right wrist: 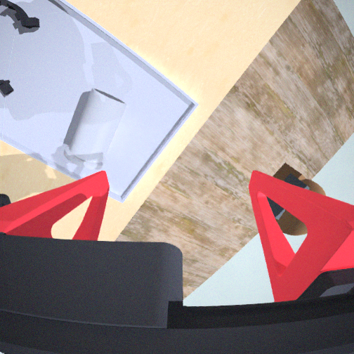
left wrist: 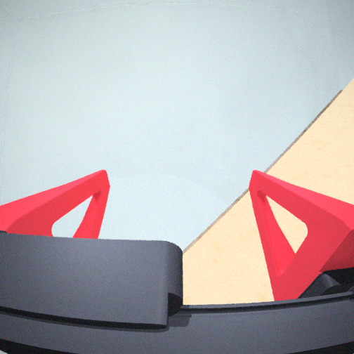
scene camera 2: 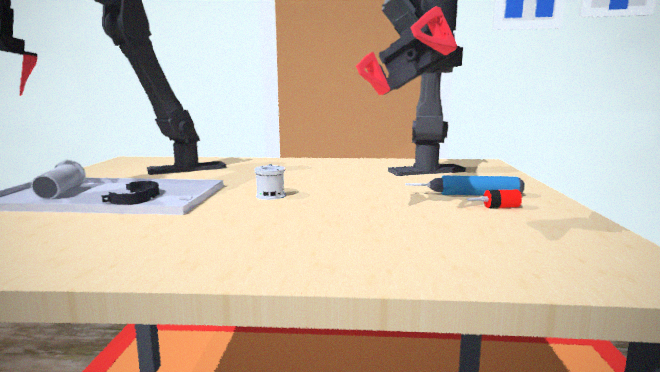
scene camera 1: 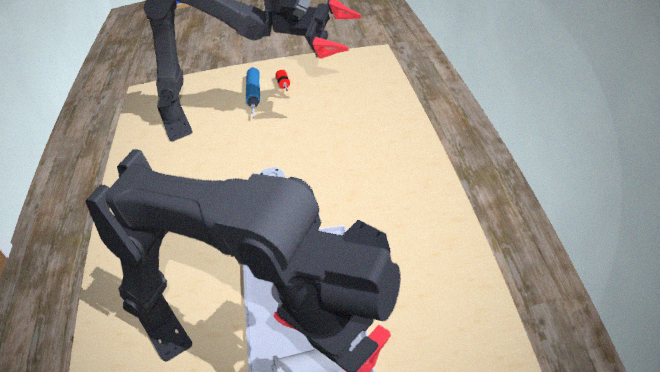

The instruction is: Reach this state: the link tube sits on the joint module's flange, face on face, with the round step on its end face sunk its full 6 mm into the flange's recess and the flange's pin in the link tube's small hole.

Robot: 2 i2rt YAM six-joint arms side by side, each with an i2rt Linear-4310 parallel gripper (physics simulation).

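Seen in the pictures: left gripper, fingertip midpoint: [scene camera 2: 384,51] [scene camera 1: 354,32]; right gripper, fingertip midpoint: [scene camera 1: 343,350]; left arm's base, origin of the base link: [scene camera 2: 426,171] [scene camera 1: 174,119]; right arm's base, origin of the base link: [scene camera 2: 187,169] [scene camera 1: 157,317].
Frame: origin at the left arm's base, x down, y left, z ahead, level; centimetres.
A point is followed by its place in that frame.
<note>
The link tube [scene camera 2: 57,181] @[x -4.0, y -84.6, z 6.6 cm] [right wrist: 96,122], a grey cylinder, lies on its side in the tray [scene camera 2: 186,207] @[x -1.0, y -60.0, z 21.9 cm] [right wrist: 192,106]. The joint module [scene camera 2: 270,182] @[x -3.6, y -43.8, z 17.1 cm], a white cylinder, stands upright on the table, flange up; in scene camera 1 a bit of the joint module [scene camera 1: 272,172] @[x -5.7, y -42.1, z 15.2 cm] shows behind the right arm. The pin and small hole are too small to make out. My right gripper [right wrist: 178,178] is open and empty, high above the tray's end, beside the link tube in its wrist view. My left gripper [scene camera 1: 345,29] @[x -27.5, y -30.5, z 43.8 cm] [scene camera 2: 411,52] [left wrist: 179,177] is open and empty, high over the table's far end.
A black clamp ring [scene camera 2: 135,192] @[x -2.6, y -69.5, z 14.2 cm] lies in the tray beside the link tube. A blue screwdriver [scene camera 1: 253,86] @[x -4.1, y -4.4, z 24.6 cm] [scene camera 2: 480,185] @[x -2.6, y -2.0, z 27.2 cm] and a short red screwdriver [scene camera 1: 282,79] @[x -3.3, y -4.9, z 33.6 cm] [scene camera 2: 503,199] @[x -2.0, y -3.1, z 36.1 cm] lie on the table near the left arm. The right arm covers much of the tray in scene camera 1.
</note>
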